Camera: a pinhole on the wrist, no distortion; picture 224 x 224 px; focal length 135.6 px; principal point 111.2 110.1 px. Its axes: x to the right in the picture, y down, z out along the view. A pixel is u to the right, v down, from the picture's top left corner.
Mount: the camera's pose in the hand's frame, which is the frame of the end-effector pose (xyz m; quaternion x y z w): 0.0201 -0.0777 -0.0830 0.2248 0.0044 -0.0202 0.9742
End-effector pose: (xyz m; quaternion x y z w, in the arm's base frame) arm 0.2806 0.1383 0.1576 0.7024 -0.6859 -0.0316 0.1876
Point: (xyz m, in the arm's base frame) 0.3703 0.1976 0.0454
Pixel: 23.1 131.0
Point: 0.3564 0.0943 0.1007
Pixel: 126.8 160.7
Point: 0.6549 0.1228 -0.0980
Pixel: 100.1 19.9
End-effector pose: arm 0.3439 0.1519 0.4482 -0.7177 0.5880 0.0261 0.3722
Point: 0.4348 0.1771 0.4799
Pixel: 74.2 150.0
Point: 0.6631 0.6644 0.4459
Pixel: 25.5 113.7
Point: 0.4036 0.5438 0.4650
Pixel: outside the picture
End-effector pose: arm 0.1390 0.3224 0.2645 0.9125 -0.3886 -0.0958 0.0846
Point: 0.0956 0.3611 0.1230
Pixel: 60.8 214.6
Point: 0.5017 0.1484 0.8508
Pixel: behind the camera
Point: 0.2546 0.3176 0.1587
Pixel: 174.9 155.7
